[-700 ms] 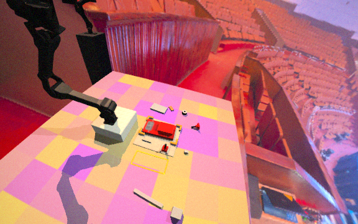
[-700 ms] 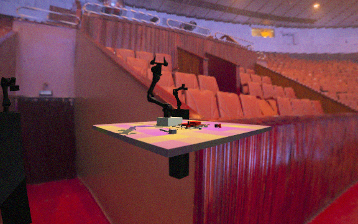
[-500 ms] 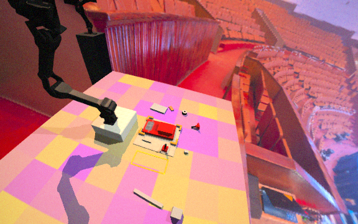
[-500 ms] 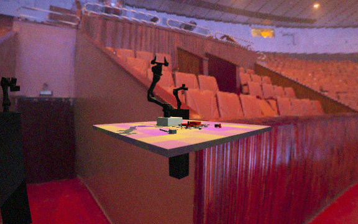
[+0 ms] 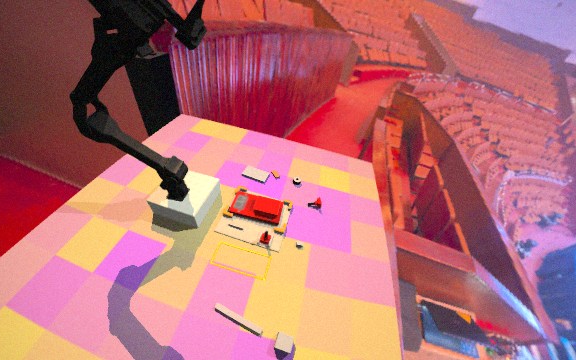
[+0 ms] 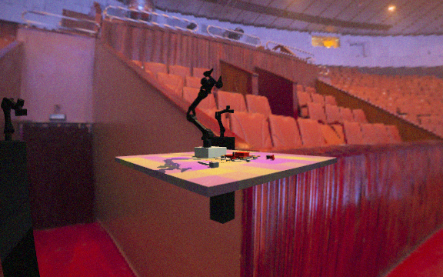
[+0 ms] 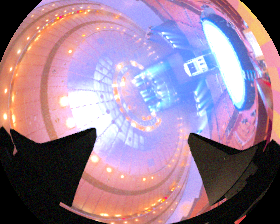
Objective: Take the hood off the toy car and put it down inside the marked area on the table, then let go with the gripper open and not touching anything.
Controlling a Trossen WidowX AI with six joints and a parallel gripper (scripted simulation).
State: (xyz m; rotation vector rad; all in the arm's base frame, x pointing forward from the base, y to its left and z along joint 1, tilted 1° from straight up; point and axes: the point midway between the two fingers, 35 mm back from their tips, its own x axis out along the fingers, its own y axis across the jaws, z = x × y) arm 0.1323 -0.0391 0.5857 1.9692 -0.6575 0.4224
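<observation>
The red hood lies 640 mm below my gripper tip, 180 mm ahead of it and 90 mm to the left of it.
</observation>
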